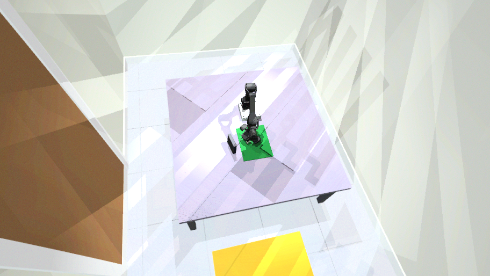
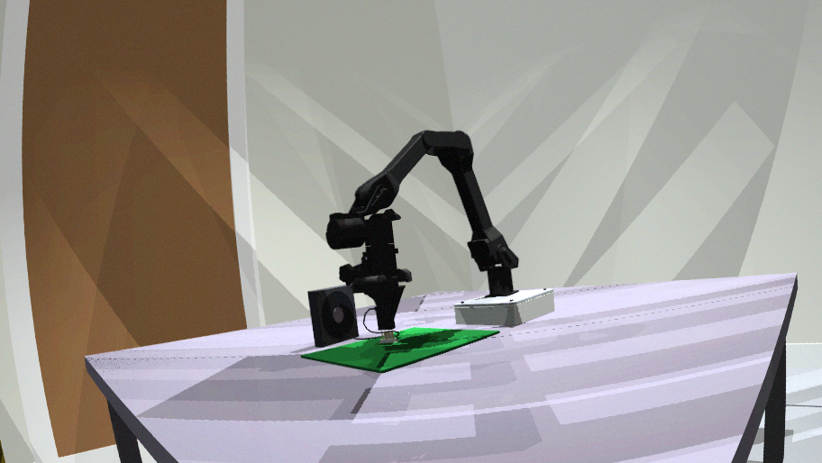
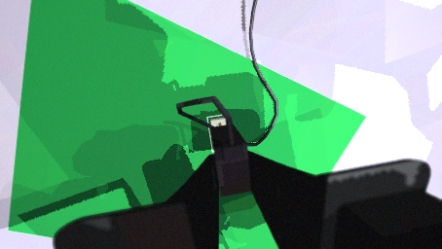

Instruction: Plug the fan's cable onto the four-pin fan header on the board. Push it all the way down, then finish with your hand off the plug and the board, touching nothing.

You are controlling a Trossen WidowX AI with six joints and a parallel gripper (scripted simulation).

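The white four-pin header is 10 mm to the right of my gripper tip and 40 mm below it. The rest, counted from my gripper tip: dark fan plug 10 mm to the right, 10 mm above; then green board 20 mm ahead, 40 mm to the left, 60 mm below; then black fan 140 mm to the right, 20 mm above.
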